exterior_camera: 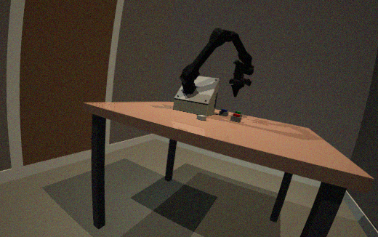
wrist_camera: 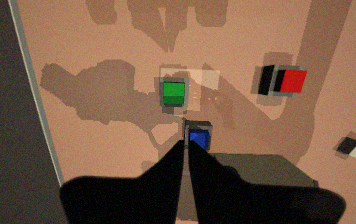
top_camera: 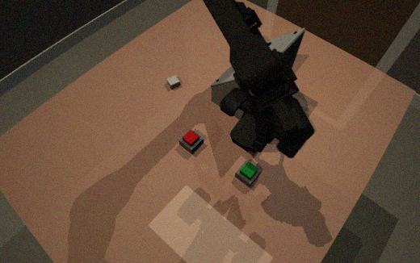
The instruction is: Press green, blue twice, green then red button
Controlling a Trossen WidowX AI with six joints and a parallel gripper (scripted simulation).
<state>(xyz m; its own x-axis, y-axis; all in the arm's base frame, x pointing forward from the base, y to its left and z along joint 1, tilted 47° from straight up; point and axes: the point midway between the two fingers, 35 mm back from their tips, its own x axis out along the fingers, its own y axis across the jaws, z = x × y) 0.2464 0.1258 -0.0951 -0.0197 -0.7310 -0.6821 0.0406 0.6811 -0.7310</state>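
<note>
My gripper tip is 9 cm above the blue button, 5 cm past it and 3 cm to the left of it. Also, from my gripper tip: green button: 9 cm below, 3 cm ahead, 2 cm to the left; small white block: 35 cm to the right, 12 cm below, 8 cm behind; red button: 16 cm to the right, 9 cm below, 5 cm ahead.
</note>
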